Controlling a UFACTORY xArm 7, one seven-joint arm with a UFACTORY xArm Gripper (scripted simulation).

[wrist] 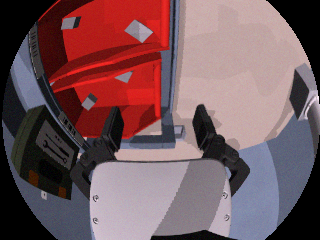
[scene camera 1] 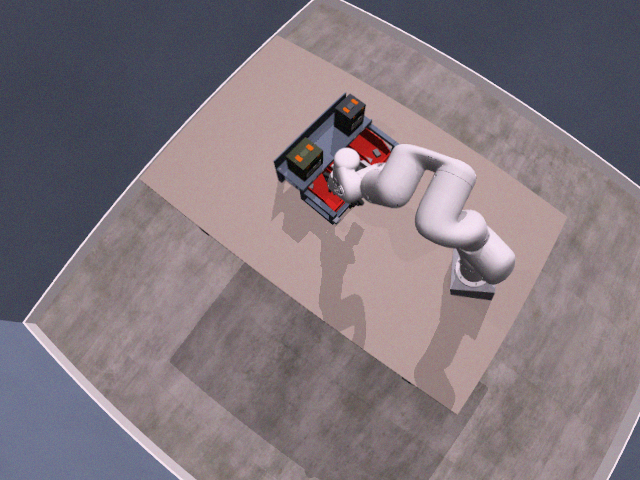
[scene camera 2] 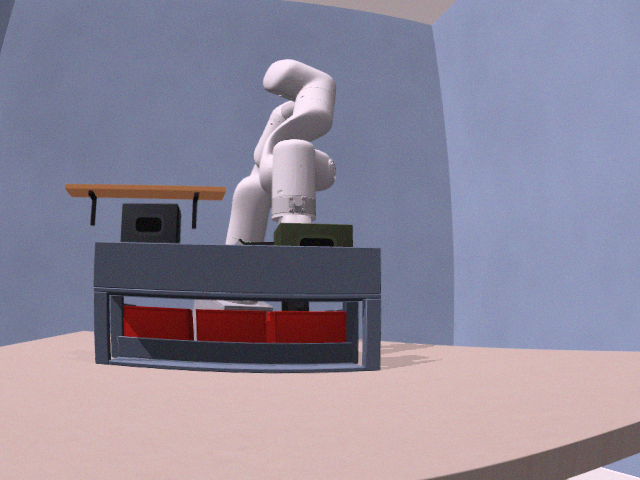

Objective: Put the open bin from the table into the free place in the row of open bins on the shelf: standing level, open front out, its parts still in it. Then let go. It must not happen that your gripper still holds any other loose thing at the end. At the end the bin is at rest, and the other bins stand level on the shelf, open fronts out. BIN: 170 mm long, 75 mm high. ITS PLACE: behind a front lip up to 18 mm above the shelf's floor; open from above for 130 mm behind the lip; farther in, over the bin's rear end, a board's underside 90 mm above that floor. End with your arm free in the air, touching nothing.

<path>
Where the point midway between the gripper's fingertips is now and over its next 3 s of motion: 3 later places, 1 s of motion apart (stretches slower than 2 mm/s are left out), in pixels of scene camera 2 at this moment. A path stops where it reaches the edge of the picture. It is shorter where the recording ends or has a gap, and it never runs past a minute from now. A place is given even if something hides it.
My gripper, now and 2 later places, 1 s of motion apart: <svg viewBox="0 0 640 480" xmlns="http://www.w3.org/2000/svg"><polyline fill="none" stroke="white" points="294,313 295,272 294,280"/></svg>
</path>
